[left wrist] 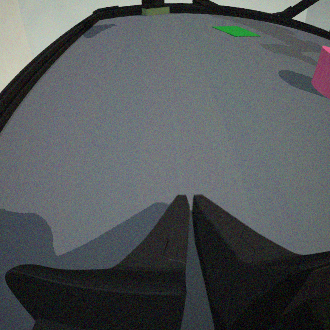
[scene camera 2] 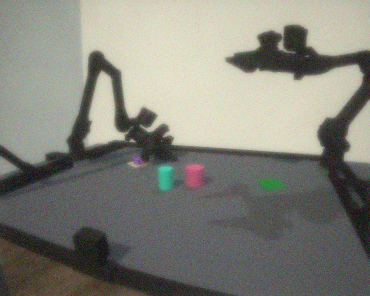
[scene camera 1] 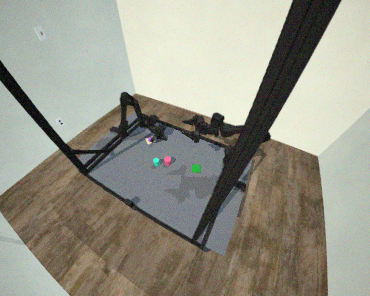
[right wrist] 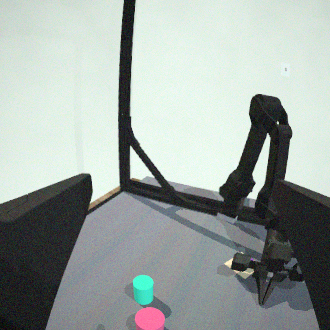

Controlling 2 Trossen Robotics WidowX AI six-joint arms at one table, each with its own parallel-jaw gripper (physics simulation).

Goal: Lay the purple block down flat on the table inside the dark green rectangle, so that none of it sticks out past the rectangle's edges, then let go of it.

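Pixels of known places: left gripper, fingertip midpoint: (left wrist: pixel 188 203) (scene camera 2: pixel 176 160) (scene camera 1: pixel 166 140) (right wrist: pixel 260 303); right gripper, fingertip midpoint: (scene camera 2: pixel 229 57) (scene camera 1: pixel 181 126) (right wrist: pixel 187 186); left arm's base at its link origin: (scene camera 2: pixel 77 158) (scene camera 1: pixel 124 135) (right wrist: pixel 229 211); right arm's base at its link origin: (left wrist: pixel 152 5) (scene camera 2: pixel 331 167) (scene camera 1: pixel 227 161).
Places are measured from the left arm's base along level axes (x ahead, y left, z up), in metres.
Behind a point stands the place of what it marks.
Note:
The purple block (scene camera 1: pixel 150 139) {y 0.136, x 0.195, z -0.001 m} (scene camera 2: pixel 138 160) {y 0.127, x 0.199, z -0.002 m} sits on a small beige pad (scene camera 1: pixel 148 143) {y 0.107, x 0.202, z -0.023 m} (scene camera 2: pixel 133 164) {y 0.118, x 0.181, z -0.018 m} (right wrist: pixel 231 264) at the table's far left; it is almost hidden in the right wrist view. The green rectangle (scene camera 1: pixel 196 169) {y 0.202, x 0.655, z -0.018 m} (scene camera 2: pixel 271 184) {y 0.205, x 0.649, z -0.018 m} (left wrist: pixel 236 31) {y 0.207, x 0.637, z -0.018 m} lies flat and bare on the table. My left gripper (scene camera 2: pixel 164 157) (left wrist: pixel 188 203) {y 0.235, x 0.286, z -0.013 m} (right wrist: pixel 260 303) {y 0.235, x 0.286, z -0.013 m} is shut, its fingertips almost meeting with no block between them. It is low over the table, beside the pad and to the right of the block in scene camera 2. My right gripper (scene camera 2: pixel 228 60) {y 0.175, x 0.525, z 0.325 m} (right wrist: pixel 187 186) {y 0.175, x 0.525, z 0.325 m} is open and empty, high above the table.
A teal cylinder (scene camera 1: pixel 156 162) {y 0.016, x 0.434, z 0.030 m} (scene camera 2: pixel 165 178) {y 0.011, x 0.432, z 0.014 m} (right wrist: pixel 143 289) {y 0.040, x 0.431, z 0.034 m} and a pink cylinder (scene camera 1: pixel 167 161) {y 0.079, x 0.481, z 0.028 m} (scene camera 2: pixel 195 176) {y 0.073, x 0.483, z 0.012 m} (left wrist: pixel 324 73) {y 0.113, x 0.454, z 0.005 m} (right wrist: pixel 150 319) {y 0.096, x 0.469, z 0.030 m} stand upright side by side between the pad and the green rectangle. A dark frame (scene camera 2: pixel 30 242) {y -0.335, x 0.401, z -0.026 m} edges the table.

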